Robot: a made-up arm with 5 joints. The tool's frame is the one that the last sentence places. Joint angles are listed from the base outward.
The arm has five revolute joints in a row. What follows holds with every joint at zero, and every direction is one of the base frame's. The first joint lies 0.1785 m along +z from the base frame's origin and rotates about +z. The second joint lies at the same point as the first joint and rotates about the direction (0, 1, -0.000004). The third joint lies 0.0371 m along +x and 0.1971 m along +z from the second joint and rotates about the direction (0, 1, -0.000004). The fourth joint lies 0.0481 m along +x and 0.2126 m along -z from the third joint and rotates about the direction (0, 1, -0.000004). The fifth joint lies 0.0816 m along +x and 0.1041 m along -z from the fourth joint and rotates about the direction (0, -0.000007, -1). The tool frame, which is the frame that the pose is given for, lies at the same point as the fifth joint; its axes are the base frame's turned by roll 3.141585, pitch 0 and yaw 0 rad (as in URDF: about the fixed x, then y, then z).
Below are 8 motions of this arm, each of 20 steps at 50 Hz.
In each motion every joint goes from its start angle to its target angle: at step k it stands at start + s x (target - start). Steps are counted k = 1, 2, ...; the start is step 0. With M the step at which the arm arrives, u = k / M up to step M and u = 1 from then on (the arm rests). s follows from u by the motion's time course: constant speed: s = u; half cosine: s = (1 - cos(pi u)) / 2; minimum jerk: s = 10 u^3 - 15 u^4 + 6 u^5.
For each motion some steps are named. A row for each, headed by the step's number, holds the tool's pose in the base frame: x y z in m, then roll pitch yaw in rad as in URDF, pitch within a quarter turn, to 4 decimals.
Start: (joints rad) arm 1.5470 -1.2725 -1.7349 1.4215 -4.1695
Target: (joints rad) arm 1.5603 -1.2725 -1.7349 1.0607 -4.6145
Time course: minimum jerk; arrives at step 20
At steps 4, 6, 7, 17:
4: -0.0022 -0.0956 0.5743 -1.5294 0.5167 -0.0026
6: -0.0021 -0.0989 0.5781 -1.4879 0.4689 0.0159
7: -0.0021 -0.1013 0.5806 -1.4605 0.4359 0.0261
17: -0.0014 -0.1287 0.6025 -1.2025 0.1024 0.0286

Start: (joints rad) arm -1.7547 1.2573 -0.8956 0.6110 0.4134
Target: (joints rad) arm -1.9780 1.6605 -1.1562 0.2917 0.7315
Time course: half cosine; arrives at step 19
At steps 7, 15, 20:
7: -0.0317 -0.1238 -0.1625 2.5728 0.7682 -2.5653
15: -0.0441 -0.1094 -0.2089 2.5435 0.5912 -2.8396
20: -0.0456 -0.1057 -0.2166 2.5428 0.5607 -2.8868

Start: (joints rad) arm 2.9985 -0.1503 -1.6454 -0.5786 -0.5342
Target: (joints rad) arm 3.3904 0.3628 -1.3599 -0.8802 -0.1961
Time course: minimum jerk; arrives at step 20
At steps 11, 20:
11: -0.3346 -0.0300 0.4838 0.5310 -0.9706 -0.5292
20: -0.3721 -0.0945 0.3838 0.5519 -1.2086 -0.3335

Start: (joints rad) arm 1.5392 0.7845 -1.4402 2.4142 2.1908
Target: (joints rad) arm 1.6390 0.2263 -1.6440 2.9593 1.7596
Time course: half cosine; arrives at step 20
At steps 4, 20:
4: 0.0049 0.2204 0.1107 1.3721 -0.5698 0.0861
20: -0.0134 0.1957 0.2928 1.6005 -0.1887 0.0626

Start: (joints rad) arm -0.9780 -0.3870 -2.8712 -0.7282 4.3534
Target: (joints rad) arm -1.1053 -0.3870 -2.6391 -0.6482 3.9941
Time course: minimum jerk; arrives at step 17
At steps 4, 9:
4: -0.1319 0.2006 0.5938 -0.7780 -0.2815 0.3067
9: -0.1068 0.1856 0.6189 -0.5931 -0.3360 0.0673

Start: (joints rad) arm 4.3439 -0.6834 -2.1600 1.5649 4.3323
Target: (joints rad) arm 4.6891 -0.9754 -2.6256 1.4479 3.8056
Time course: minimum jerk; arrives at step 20
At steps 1, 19, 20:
1: -0.0157 -0.0408 0.6204 1.8832 0.3639 -0.2537
19: 0.0056 0.2373 0.6145 0.7538 0.7180 -0.6350
20: 0.0055 0.2376 0.6144 0.7523 0.7178 -0.6359

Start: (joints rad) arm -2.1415 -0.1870 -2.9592 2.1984 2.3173
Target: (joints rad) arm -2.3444 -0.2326 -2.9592 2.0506 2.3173
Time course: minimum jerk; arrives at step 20
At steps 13, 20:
13: -0.0440 -0.0496 0.6144 -2.1820 0.6483 2.0154
20: -0.0423 -0.0433 0.6196 -2.1287 0.6654 2.0002

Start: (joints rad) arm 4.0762 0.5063 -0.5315 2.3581 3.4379
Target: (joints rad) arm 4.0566 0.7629 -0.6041 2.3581 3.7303
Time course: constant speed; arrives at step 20
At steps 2, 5, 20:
2: -0.0298 -0.0402 0.1325 -0.3124 -0.7386 -1.7616
5: -0.0302 -0.0404 0.1297 -0.3322 -0.7001 -1.7202
20: -0.0304 -0.0395 0.1145 -0.3808 -0.5080 -1.5379

